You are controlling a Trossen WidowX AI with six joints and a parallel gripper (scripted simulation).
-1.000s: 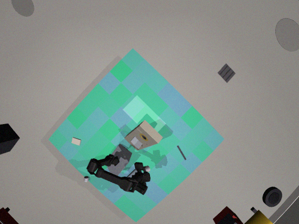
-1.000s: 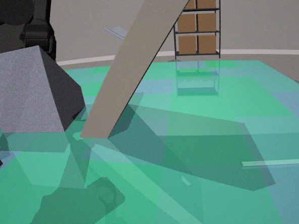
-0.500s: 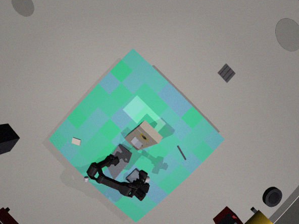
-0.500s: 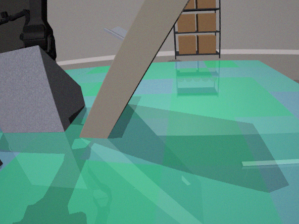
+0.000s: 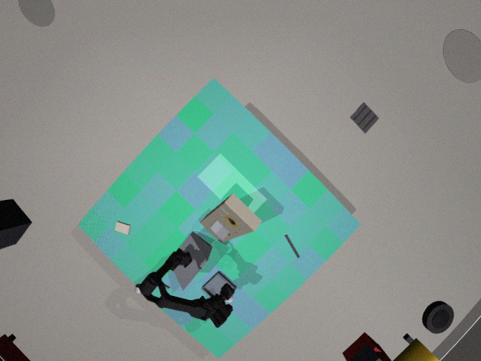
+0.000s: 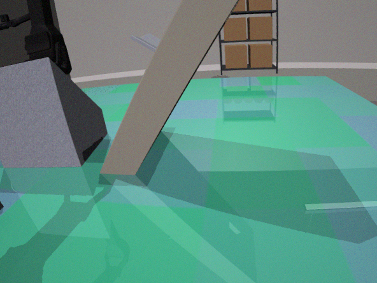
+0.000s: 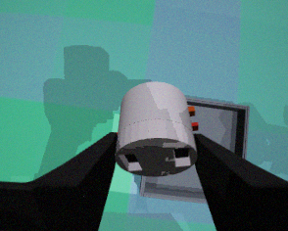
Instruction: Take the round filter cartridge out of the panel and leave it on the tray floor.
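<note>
Right now the dark-rimmed tray is 80 mm behind my gripper tip, 10 mm to the left of it and 180 mm below it. Round my gripper tip: small beige box: 230 mm behind, 700 mm to the left, 180 mm below; round grey filter cartridge: right at my gripper tip.
</note>
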